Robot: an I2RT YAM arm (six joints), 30 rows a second.
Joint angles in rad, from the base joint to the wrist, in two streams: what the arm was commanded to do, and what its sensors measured. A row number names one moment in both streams.
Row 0, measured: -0.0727, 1.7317, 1.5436, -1.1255, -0.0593, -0.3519
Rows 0 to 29, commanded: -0.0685, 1.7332, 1.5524, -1.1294, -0.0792, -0.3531; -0.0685, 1.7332, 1.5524, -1.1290, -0.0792, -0.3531; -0.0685, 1.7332, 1.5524, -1.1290, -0.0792, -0.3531; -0.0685, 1.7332, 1.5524, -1.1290, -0.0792, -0.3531; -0.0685, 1.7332, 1.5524, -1.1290, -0.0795, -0.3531; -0.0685, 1.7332, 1.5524, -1.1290, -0.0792, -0.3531; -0.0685, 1.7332, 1.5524, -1.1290, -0.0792, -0.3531; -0.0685, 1.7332, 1.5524, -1.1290, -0.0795, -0.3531; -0.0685, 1.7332, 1.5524, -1.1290, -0.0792, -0.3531; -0.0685, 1.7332, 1.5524, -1.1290, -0.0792, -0.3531; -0.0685, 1.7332, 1.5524, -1.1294, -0.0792, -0.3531; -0.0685, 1.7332, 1.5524, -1.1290, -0.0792, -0.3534; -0.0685, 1.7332, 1.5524, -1.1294, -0.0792, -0.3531; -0.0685, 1.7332, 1.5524, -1.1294, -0.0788, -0.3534; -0.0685, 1.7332, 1.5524, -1.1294, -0.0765, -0.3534; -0.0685, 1.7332, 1.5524, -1.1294, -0.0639, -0.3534; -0.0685, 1.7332, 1.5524, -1.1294, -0.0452, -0.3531; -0.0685, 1.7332, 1.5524, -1.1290, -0.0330, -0.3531; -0.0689, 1.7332, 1.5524, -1.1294, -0.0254, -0.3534; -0.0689, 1.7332, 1.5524, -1.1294, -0.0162, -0.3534; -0.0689, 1.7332, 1.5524, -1.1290, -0.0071, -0.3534; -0.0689, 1.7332, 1.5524, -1.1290, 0.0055, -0.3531; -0.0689, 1.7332, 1.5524, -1.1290, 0.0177, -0.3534; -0.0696, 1.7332, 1.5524, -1.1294, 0.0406, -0.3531; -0.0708, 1.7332, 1.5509, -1.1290, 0.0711, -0.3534; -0.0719, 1.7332, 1.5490, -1.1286, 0.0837, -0.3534; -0.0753, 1.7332, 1.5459, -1.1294, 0.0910, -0.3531; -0.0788, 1.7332, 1.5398, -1.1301, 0.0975, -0.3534; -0.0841, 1.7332, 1.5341, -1.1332, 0.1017, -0.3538; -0.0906, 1.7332, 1.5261, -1.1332, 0.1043, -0.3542
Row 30, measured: -0.0769, 1.7317, 1.5433, -1.1267, 0.0658, -0.3519
